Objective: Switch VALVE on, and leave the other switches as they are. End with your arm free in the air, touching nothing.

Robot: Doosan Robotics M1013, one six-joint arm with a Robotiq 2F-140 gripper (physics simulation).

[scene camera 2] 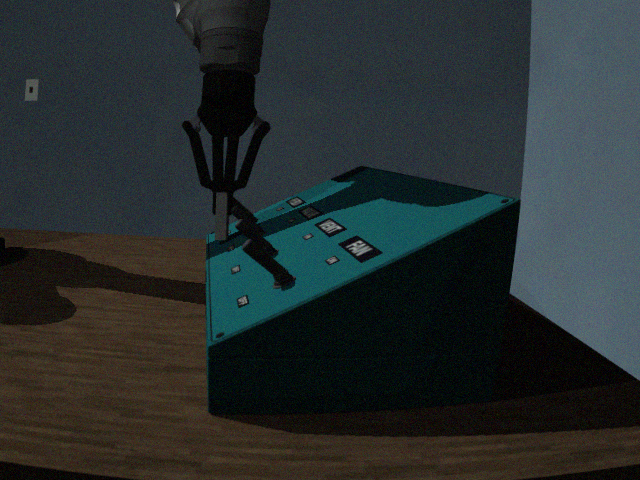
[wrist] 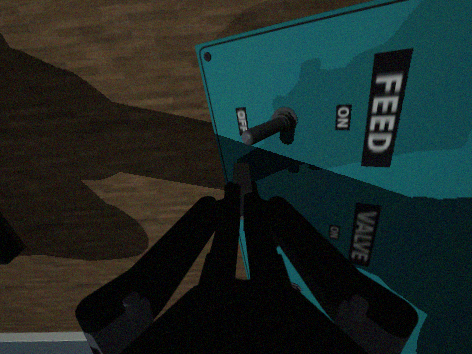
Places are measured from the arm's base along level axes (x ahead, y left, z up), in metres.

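Pixels of known places: gripper, fingertip midpoint: (scene camera 2: 221,239) (wrist: 241,174).
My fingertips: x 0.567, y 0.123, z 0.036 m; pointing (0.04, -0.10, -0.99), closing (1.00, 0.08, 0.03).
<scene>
For each thing: its top centre in the pictures, then the offset to it from my fingertips. "*": a spot on its surface instead. Level surfaces: height alone.
- VALVE label, top centre: (wrist: 365,240) (scene camera 2: 310,208) 0.123 m ahead, 0.034 m right, 0.056 m up
- FEED lever, surface spot: (wrist: 267,128) * 0.012 m ahead, 0.064 m left, 0.044 m up
- FEED label, top centre: (wrist: 387,117) (scene camera 2: 295,198) 0.092 m ahead, 0.082 m left, 0.056 m up
- FAN label, top centre: (scene camera 2: 359,242) 0.184 m ahead, 0.266 m right, 0.056 m up
- wooden table, surface height: 0.075 m down
The VALVE label (scene camera 2: 310,212) (wrist: 365,234) lies in shadow on the sloped teal panel (scene camera 2: 413,222) (wrist: 320,30), with a small ON label (wrist: 334,232) beside it. The VALVE lever is hidden behind the gripper in the wrist view. In the scene view the dark levers (scene camera 2: 266,260) overlap in a row, leaning toward the low edge; which is VALVE's is hard to tell. My gripper (scene camera 2: 221,235) (wrist: 241,174) is shut and empty, pointing down at the panel's low edge, beside the levers' tips. Contact cannot be told.
The FEED lever (wrist: 267,128) leans toward its OFF label (wrist: 241,121), close to the fingertips. The FEED label (wrist: 387,107) is at the high side. The FAN label (scene camera 2: 360,248) and another label (scene camera 2: 330,227) are nearer the scene camera. The box stands on a wooden table (scene camera 2: 103,372).
</scene>
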